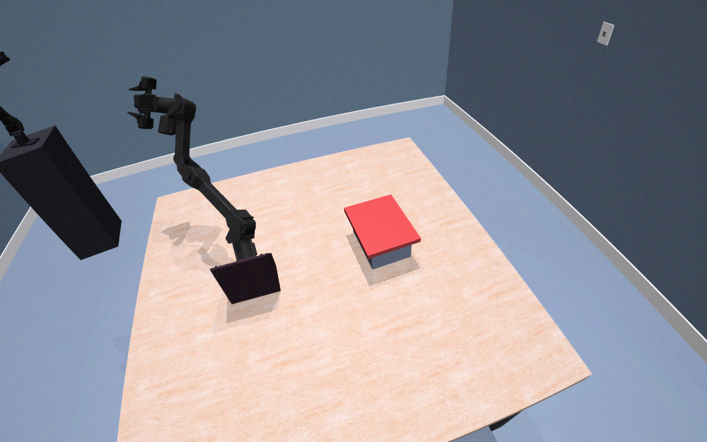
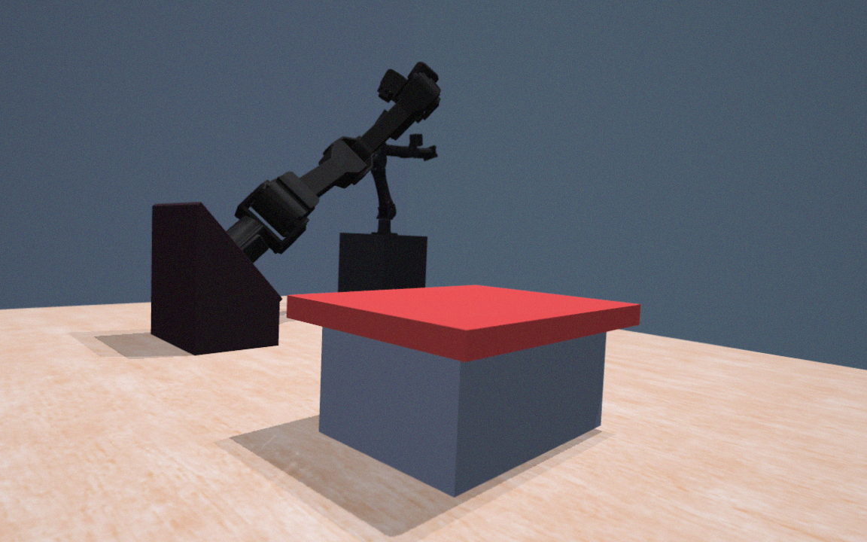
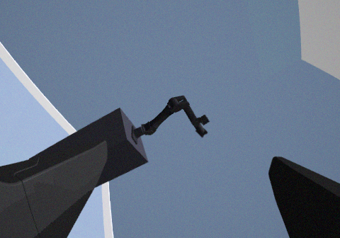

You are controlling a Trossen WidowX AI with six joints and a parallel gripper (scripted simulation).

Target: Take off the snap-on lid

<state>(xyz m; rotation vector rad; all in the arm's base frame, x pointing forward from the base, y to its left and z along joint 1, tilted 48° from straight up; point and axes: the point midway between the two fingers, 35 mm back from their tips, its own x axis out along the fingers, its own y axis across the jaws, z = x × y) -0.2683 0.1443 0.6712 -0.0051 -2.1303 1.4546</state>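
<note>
My gripper tip is 70 cm short of the red lid, 65 cm to the left of it and 40 cm above it. From my gripper tip the other things lie so: grey-blue storage box (70 cm ahead, 65 cm to the right, 45 cm below).
</note>
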